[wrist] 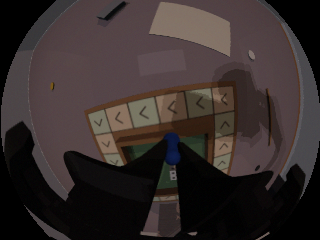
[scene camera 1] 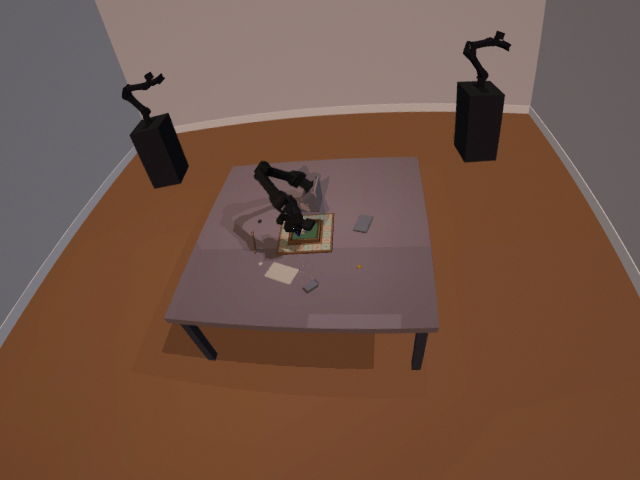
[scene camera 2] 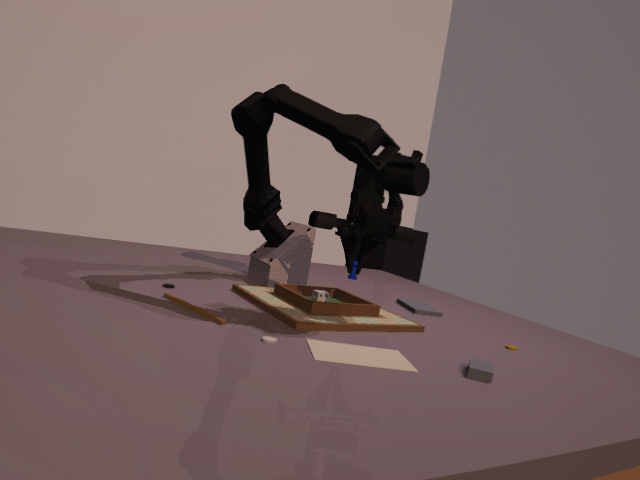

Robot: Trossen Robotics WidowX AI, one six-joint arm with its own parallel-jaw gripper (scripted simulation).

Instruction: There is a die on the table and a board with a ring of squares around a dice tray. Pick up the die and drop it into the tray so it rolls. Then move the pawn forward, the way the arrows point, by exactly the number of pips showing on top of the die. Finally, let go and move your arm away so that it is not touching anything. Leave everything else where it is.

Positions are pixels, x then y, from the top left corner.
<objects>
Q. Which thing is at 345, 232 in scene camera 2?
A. My gripper.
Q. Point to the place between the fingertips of my gripper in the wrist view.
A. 171, 145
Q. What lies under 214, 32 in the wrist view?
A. A pale card.
</objects>
